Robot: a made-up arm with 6 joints. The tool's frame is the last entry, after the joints.
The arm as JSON. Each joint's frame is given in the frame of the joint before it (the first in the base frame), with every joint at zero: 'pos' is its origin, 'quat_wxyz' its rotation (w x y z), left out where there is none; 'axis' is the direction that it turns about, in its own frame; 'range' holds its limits. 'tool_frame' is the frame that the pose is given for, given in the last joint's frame.
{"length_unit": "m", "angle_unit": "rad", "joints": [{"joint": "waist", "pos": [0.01, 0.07, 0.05], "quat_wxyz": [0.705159, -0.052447, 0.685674, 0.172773], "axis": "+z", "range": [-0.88, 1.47]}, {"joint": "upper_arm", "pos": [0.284, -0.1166, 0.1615], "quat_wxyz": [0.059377, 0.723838, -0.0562, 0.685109], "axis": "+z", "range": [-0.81, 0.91]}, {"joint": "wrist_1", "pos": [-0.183, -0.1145, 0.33], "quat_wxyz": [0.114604, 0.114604, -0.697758, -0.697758], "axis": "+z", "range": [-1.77, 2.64]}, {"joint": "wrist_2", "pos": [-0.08, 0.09, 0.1], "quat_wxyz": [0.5, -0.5, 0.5, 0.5], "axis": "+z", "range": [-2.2, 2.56]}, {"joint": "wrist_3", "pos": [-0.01, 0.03, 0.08], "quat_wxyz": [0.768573, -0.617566, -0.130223, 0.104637], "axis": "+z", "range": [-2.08, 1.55]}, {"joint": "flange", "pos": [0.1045, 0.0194, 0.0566], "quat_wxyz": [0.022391, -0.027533, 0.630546, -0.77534], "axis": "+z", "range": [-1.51, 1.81]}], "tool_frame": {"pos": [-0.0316, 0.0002, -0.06], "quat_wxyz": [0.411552, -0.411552, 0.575, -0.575]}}
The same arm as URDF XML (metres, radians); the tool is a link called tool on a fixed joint. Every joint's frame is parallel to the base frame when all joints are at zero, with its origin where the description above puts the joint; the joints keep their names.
<robot name="arm">
<link name="base_link"/>
<link name="link1"/>
<link name="link2"/>
<link name="link3"/>
<link name="link4"/>
<link name="link5"/>
<link name="link6"/>
<link name="tool"/>
<joint name="waist" type="revolute"><parent link="base_link"/><child link="link1"/><origin xyz="0.01 0.07 0.05"/><axis xyz="0.948896 0.310899 0.0542"/><limit lower="-0.88" upper="1.47"/></joint>
<joint name="upper_arm" type="revolute"><parent link="link1"/><child link="link2"/><origin xyz="0.19 -0.01 -0.29"/><axis xyz="0 0 -1"/><limit lower="-0.81" upper="0.91"/></joint>
<joint name="wrist_1" type="revolute"><parent link="link2"/><child link="link3"/><origin xyz="-0.21 0.0499 -0.33"/><axis xyz="0 -1 0"/><limit lower="-1.77" upper="2.64"/></joint>
<joint name="wrist_2" type="revolute"><parent link="link3"/><child link="link4"/><origin xyz="0.08 -0.1 -0.09"/><axis xyz="0 0 -1"/><limit lower="-2.2" upper="2.56"/></joint>
<joint name="wrist_3" type="revolute"><parent link="link4"/><child link="link5"/><origin xyz="0.03 -0.01 -0.08"/><axis xyz="0.922037 -0.329413 -0.203308"/><limit lower="-2.08" upper="1.55"/></joint>
<joint name="flange" type="revolute"><parent link="link5"/><child link="link6"/><origin xyz="0.09 0.08 0"/><axis xyz="0 0 -1"/><limit lower="-1.51" upper="1.81"/></joint>
<joint name="tool_joint" type="fixed"><parent link="link6"/><child link="tool"/><origin xyz="0.01 0.03 0.06" rpy="1.5708 0 0"/></joint>
</robot>

